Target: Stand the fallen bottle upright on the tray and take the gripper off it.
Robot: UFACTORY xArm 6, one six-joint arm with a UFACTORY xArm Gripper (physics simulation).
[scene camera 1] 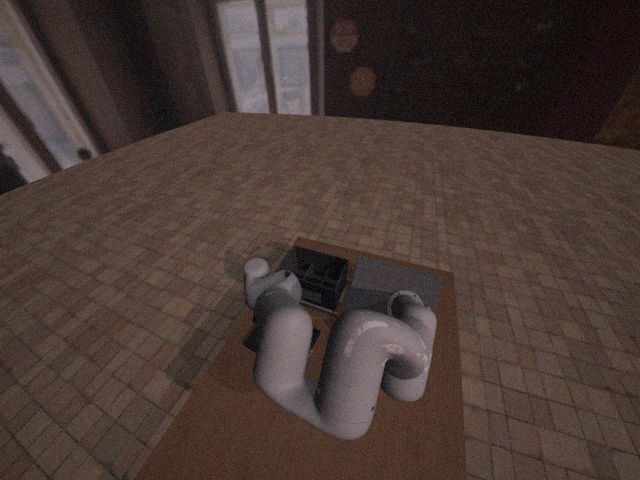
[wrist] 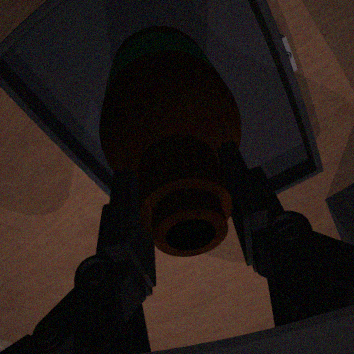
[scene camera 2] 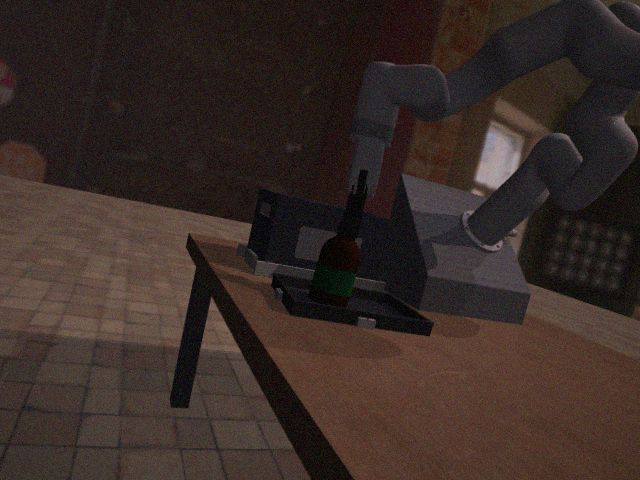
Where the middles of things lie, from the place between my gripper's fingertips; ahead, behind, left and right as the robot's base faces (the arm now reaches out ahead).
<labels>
Right now the brown bottle (scene camera 2: 339, 259) is 10 mm ahead of my hand and 50 mm below it.
</labels>
